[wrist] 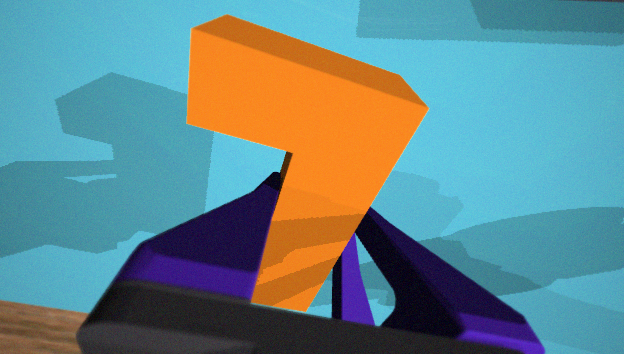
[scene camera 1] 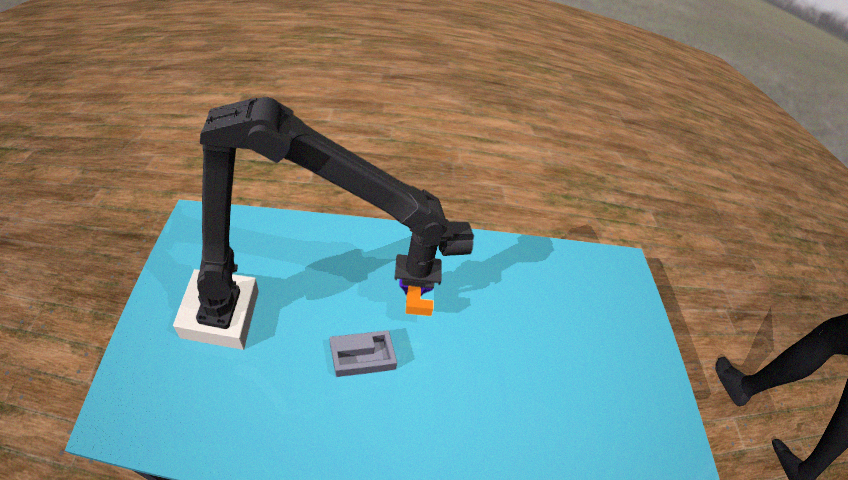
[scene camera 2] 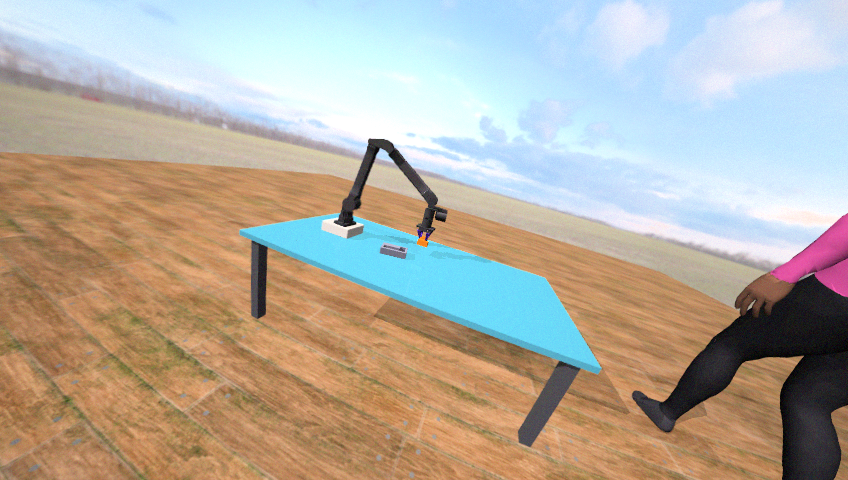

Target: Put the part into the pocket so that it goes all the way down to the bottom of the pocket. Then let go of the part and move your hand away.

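Where they show: gripper, between the fingertips: (wrist: 309, 192) (scene camera 1: 413, 293); arm's base, origin of its link: (scene camera 1: 219, 306) (scene camera 2: 345, 223).
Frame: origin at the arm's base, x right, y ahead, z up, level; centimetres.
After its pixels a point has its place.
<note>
The orange L-shaped part (scene camera 1: 419, 306) @(y 47.6, x -5.7, z 3.6 cm) (scene camera 2: 422, 242) @(y 47.9, x -5.4, z 2.7 cm) (wrist: 320, 125) @(y 47.3, x -6.8, z 3.6 cm) is held in the air, its flat face up. Its shadow lies apart from it on the table. My gripper (scene camera 1: 415, 290) @(y 46.2, x -11.2, z 1.0 cm) (scene camera 2: 424, 234) @(y 46.2, x -11.2, z 1.0 cm) (wrist: 309, 192) @(y 46.2, x -11.2, z 1.0 cm) points down and is shut on the part's long leg. The part's short arm lies beyond the fingers and points right in the scene camera 1 view. The grey block (scene camera 1: 351, 343) @(y 33.2, x 2.9, z -2.1 cm) (scene camera 2: 393, 252) @(y 37.4, x 8.4, z -3.4 cm) with the L-shaped pocket (scene camera 1: 363, 358) @(y 36.2, x 4.8, z -5.1 cm) lies on the table, to the front left of the part. The pocket's short arm is at its right end, toward the back. The block does not show in the wrist view.
The arm stands on a white base block (scene camera 1: 208, 336) @(y -1.0, x 7.7, z -2.0 cm) (scene camera 2: 340, 230) @(y 2.8, x 7.6, z -2.1 cm) at the left of the blue table (scene camera 1: 535, 386) @(y 77.6, x 8.8, z -5.7 cm) (scene camera 2: 476, 285) @(y 82.9, x 6.8, z -5.7 cm). The part is near the table's back edge. A person (scene camera 1: 797, 356) (scene camera 2: 731, 333) stands on the floor beyond the table's right end.
</note>
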